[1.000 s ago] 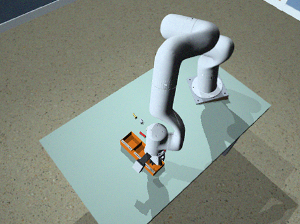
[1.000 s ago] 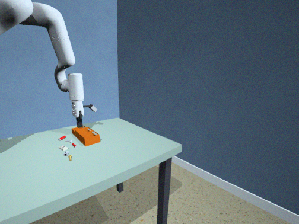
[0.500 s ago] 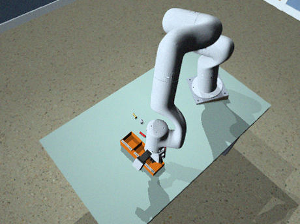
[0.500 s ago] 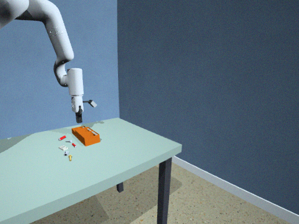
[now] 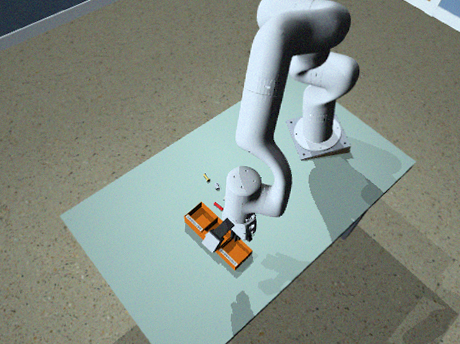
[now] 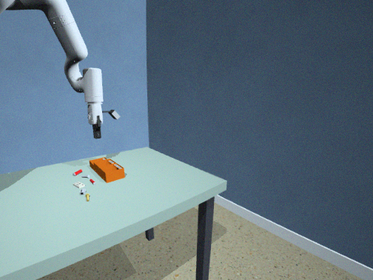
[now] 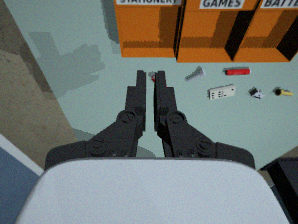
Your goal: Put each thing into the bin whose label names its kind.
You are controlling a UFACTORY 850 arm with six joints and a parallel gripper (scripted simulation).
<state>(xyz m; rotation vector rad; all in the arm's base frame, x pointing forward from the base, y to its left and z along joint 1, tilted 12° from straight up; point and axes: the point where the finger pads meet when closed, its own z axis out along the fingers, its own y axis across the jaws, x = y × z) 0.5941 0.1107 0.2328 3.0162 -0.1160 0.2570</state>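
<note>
Now: hand 16 cm past the white domino, 15 cm to the left of it and 17 cm above it. Also, from my hand: grey bolt (10 cm behind, 9 cm to the right, 17 cm below); orange bin row (1 cm behind, 8 cm to the right, 15 cm below); grey piece (16 cm behind, 23 cm to the right, 16 cm below).
</note>
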